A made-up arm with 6 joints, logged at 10 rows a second.
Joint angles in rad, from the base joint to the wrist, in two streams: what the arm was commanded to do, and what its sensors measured. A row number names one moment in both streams.
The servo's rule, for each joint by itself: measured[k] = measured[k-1] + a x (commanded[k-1-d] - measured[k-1]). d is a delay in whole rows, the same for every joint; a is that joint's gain. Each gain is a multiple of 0.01, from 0.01 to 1. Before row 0 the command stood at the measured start. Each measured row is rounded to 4 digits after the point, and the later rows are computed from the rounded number. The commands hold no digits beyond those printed.
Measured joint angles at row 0:
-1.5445, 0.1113, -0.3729, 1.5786, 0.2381, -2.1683
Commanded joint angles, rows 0 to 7:
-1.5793, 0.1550, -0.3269, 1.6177, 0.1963, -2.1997
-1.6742, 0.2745, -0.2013, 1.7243, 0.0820, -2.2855
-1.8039, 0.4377, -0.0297, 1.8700, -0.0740, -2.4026
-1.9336, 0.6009, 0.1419, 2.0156, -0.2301, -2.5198
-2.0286, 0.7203, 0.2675, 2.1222, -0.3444, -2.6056
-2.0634, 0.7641, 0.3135, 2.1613, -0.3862, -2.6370
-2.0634, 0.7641, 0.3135, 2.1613, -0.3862, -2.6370
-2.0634, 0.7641, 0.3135, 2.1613, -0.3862, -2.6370
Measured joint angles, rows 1 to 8:
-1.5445, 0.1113, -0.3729, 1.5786, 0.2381, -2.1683
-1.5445, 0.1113, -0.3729, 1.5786, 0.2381, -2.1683
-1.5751, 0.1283, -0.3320, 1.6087, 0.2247, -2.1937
-1.6623, 0.1853, -0.2157, 1.6977, 0.1790, -2.2681
-1.7869, 0.2837, -0.0502, 1.8304, 0.0980, -2.3770
-1.9160, 0.4074, 0.1208, 1.9730, -0.0070, -2.4927
-2.0151, 0.5294, 0.2514, 2.0879, -0.1150, -2.5841
-2.0576, 0.6209, 0.3067, 2.1444, -0.2018, -2.6269
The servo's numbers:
d 2
a 0.88 0.39 0.89 0.77 0.32 0.81

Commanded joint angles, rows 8 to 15:
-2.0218, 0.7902, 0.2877, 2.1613, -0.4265, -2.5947
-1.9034, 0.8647, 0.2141, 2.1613, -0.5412, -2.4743
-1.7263, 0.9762, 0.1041, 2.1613, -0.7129, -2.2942
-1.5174, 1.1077, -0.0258, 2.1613, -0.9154, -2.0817
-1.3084, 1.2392, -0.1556, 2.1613, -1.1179, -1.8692
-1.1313, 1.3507, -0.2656, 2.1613, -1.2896, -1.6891
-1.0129, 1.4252, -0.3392, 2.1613, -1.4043, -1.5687
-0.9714, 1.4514, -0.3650, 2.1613, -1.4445, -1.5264
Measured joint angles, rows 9 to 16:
-2.0627, 0.6767, 0.3128, 2.1574, -0.2608, -2.6351
-2.0633, 0.7108, 0.3134, 2.1604, -0.3009, -2.6366
-2.0268, 0.7418, 0.2905, 2.1611, -0.3411, -2.6027
-1.9182, 0.7897, 0.2225, 2.1613, -0.4051, -2.4987
-1.7493, 0.8624, 0.1171, 2.1613, -0.5036, -2.3331
-1.5452, 0.9581, -0.0101, 2.1613, -0.6354, -2.1295
-1.3368, 1.0677, -0.1396, 2.1613, -0.7898, -1.9187
-1.1560, 1.1781, -0.2517, 2.1613, -0.9497, -1.7327

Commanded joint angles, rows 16 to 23:
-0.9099, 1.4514, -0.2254, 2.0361, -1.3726, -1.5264
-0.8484, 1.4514, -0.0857, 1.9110, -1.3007, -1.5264
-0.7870, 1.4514, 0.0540, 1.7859, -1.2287, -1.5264
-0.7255, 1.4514, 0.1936, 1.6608, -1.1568, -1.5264
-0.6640, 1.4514, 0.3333, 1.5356, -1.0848, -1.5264
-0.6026, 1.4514, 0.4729, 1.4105, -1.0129, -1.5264
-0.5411, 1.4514, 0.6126, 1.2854, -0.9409, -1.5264
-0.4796, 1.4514, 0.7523, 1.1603, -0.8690, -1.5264
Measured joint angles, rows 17 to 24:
-1.0301, 1.2745, -0.3296, 2.1613, -1.0952, -1.5999
-0.9784, 1.3435, -0.3611, 2.1613, -1.2070, -1.5404
-0.9181, 1.3856, -0.2403, 2.0649, -1.2600, -1.5291
-0.8568, 1.4113, -0.1027, 1.9464, -1.2730, -1.5269
-0.7954, 1.4269, 0.0368, 1.8228, -1.2588, -1.5265
-0.7339, 1.4365, 0.1764, 1.6981, -1.2262, -1.5264
-0.6724, 1.4423, 0.3160, 1.5730, -1.1810, -1.5264
-0.6110, 1.4458, 0.4556, 1.4479, -1.1272, -1.5264

